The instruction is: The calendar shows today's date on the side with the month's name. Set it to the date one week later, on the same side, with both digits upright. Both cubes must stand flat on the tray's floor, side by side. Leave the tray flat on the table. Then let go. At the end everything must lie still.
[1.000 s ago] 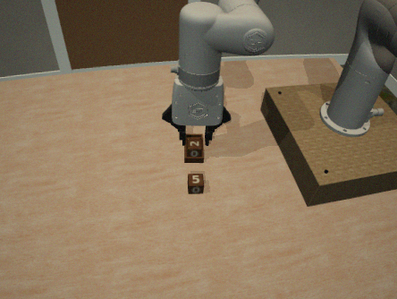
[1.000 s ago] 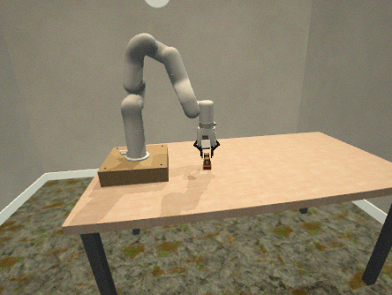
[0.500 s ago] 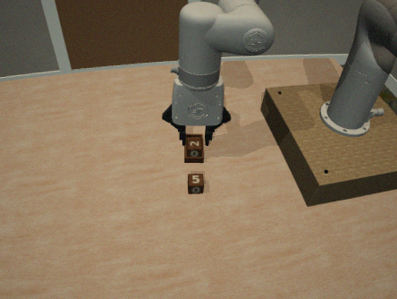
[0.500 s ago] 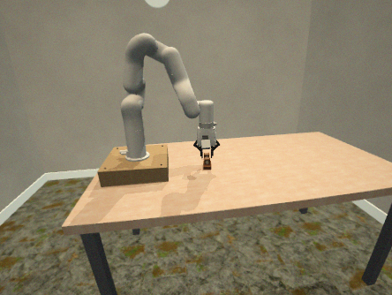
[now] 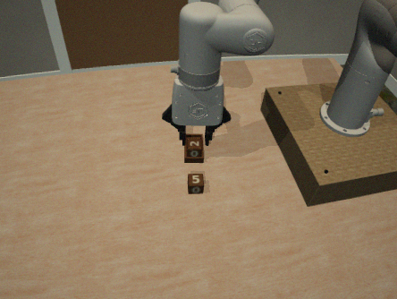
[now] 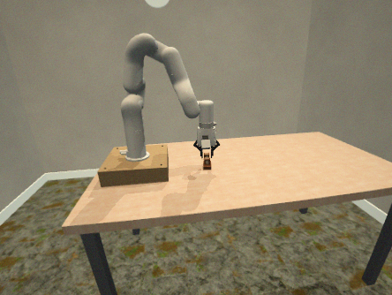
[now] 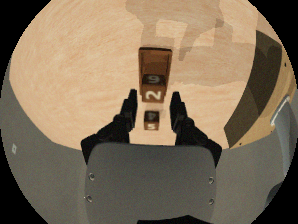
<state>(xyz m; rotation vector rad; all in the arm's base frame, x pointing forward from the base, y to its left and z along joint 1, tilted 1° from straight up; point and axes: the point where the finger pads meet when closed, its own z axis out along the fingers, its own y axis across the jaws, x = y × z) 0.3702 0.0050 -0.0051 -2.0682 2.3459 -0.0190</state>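
Right now my hand is 4 cm above the cube. Also, from my hand: brown tray: 2 cm to the right, 6 cm below.
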